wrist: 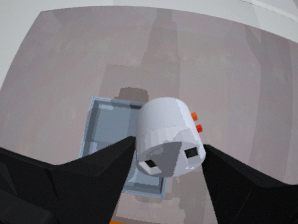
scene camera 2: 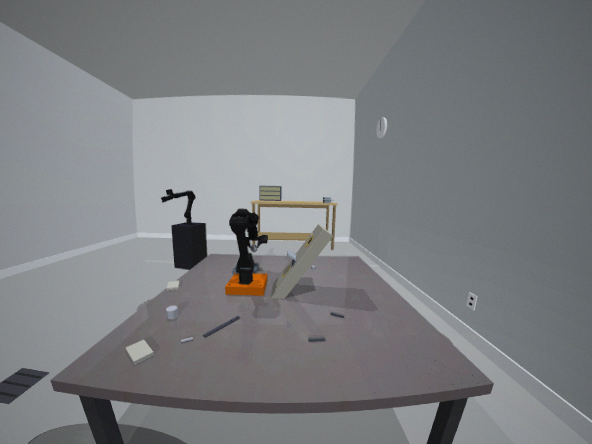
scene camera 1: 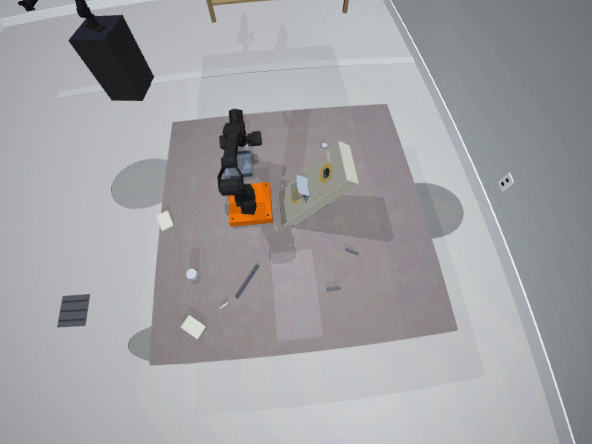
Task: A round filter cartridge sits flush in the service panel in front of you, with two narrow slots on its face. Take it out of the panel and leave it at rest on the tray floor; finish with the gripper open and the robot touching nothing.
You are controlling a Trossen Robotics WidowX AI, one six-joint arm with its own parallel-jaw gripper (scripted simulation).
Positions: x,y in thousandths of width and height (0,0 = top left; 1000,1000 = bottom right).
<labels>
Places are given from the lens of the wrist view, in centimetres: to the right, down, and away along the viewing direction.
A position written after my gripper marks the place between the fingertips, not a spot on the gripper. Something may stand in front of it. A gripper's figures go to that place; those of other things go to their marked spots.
my gripper (wrist: 565,654): 1, 2, 10
round white filter cartridge (wrist: 565,645): 1, 2, 7
</labels>
